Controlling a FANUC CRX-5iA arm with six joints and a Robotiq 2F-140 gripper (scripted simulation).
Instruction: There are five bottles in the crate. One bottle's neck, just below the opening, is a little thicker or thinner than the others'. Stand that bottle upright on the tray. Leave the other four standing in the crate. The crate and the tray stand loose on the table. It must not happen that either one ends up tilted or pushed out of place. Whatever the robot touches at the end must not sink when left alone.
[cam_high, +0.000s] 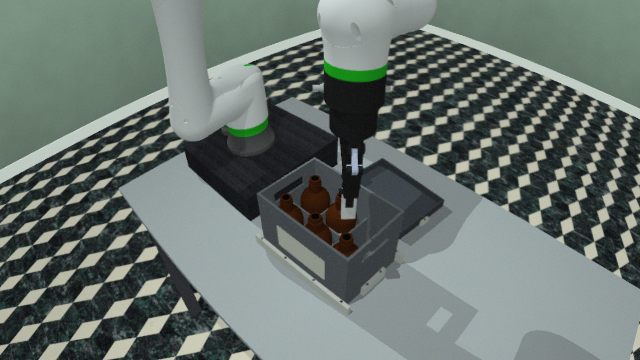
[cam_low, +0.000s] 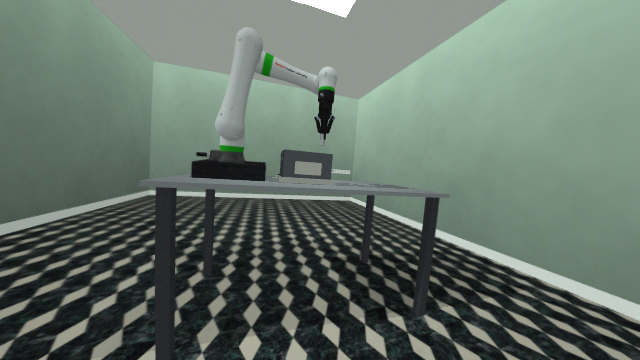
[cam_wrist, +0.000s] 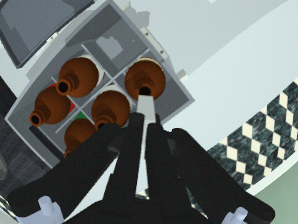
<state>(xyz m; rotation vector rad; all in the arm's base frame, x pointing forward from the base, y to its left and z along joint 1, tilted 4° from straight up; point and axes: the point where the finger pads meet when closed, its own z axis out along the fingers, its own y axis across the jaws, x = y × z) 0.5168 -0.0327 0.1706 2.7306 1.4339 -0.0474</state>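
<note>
My gripper is now 9 cm past the crate, 2 cm to the right of it and 17 cm above it. Also, from my hand: glass bottle: 19 cm behind, 5 cm to the left, 17 cm below; then brown bottle: 8 cm behind, 2 cm to the right, 17 cm below; then dark grey tray: 15 cm behind, 28 cm to the left, 24 cm below.
</note>
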